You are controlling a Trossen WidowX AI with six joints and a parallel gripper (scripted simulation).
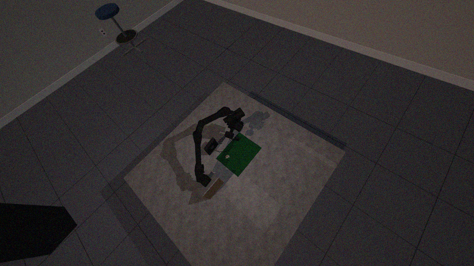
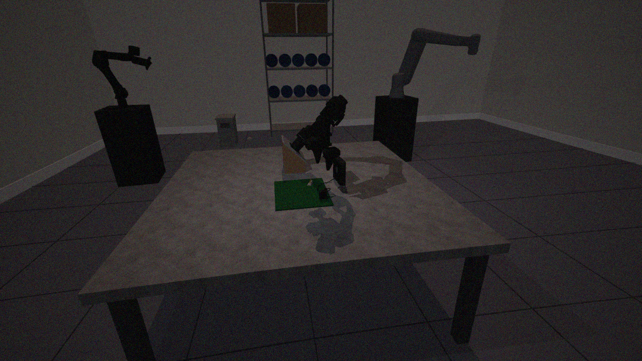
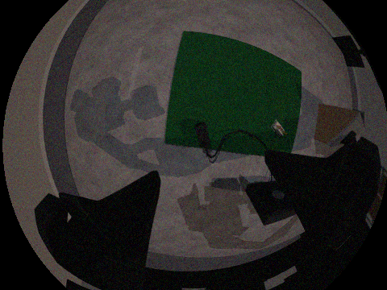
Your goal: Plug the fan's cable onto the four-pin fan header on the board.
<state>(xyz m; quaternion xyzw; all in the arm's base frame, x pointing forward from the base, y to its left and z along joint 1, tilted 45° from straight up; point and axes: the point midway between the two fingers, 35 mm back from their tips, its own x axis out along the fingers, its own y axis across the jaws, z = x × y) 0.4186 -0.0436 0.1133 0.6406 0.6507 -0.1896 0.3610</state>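
My gripper tip is now 130 mm above the dark plug. The rest, counted from my gripper tip: green board: 90 mm behind, 80 mm to the right, 170 mm below; then black fan: 180 mm behind, 120 mm to the left, 100 mm below.
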